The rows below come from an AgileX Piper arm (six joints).
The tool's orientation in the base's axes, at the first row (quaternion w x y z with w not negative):
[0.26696 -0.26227 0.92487 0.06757]
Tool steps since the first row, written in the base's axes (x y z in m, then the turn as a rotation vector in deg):
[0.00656 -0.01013 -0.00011 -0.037 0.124 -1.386]
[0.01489 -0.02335 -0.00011 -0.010 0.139 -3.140]
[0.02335 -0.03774 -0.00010 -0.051 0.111 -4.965]
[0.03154 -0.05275 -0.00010 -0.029 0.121 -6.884]
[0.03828 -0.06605 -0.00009 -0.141 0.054 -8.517]
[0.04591 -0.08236 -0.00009 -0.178 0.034 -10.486]
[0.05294 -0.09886 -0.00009 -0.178 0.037 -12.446]
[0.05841 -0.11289 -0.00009 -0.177 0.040 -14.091]
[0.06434 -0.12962 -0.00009 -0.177 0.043 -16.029]
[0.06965 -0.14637 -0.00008 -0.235 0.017 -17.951]
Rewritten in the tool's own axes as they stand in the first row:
[-0.00012 -0.01206 0.00042 0.704 0.146 1.192]
[-0.00018 -0.02768 0.00073 1.607 0.171 2.696]
[0.00019 -0.04437 0.00079 2.615 0.196 4.218]
[0.00103 -0.06145 0.00056 3.610 0.222 5.859]
[0.00215 -0.07631 0.00012 4.585 0.248 7.175]
[0.00398 -0.09420 -0.00071 5.663 0.280 8.823]
[0.00633 -0.11195 -0.00186 6.699 0.312 10.487]
[0.00869 -0.12677 -0.00307 7.567 0.338 11.883]
[0.01194 -0.14414 -0.00478 8.591 0.370 13.528]
[0.01563 -0.16120 -0.00680 9.662 0.407 15.125]

